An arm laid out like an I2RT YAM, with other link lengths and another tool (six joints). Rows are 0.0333 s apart.
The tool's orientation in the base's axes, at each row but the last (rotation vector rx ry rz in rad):
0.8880 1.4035 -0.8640
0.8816 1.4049 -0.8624
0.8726 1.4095 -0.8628
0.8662 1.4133 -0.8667
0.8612 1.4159 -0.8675
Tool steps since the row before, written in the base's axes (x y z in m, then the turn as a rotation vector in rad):
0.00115 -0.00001 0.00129 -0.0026 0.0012 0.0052
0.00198 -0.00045 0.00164 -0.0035 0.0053 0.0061
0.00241 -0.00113 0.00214 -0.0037 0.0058 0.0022
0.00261 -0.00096 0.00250 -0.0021 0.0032 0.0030
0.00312 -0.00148 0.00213 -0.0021 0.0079 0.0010
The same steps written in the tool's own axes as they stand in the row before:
-0.00130 0.00104 0.00048 -0.0052 -0.0018 -0.0023
-0.00166 0.00159 0.00124 -0.0060 -0.0008 -0.0064
-0.00218 0.00165 0.00204 -0.0021 -0.0008 -0.0069
-0.00256 0.00188 0.00198 -0.0029 -0.0005 -0.0039
-0.00221 0.00210 0.00268 -0.0009 0.0016 -0.0080

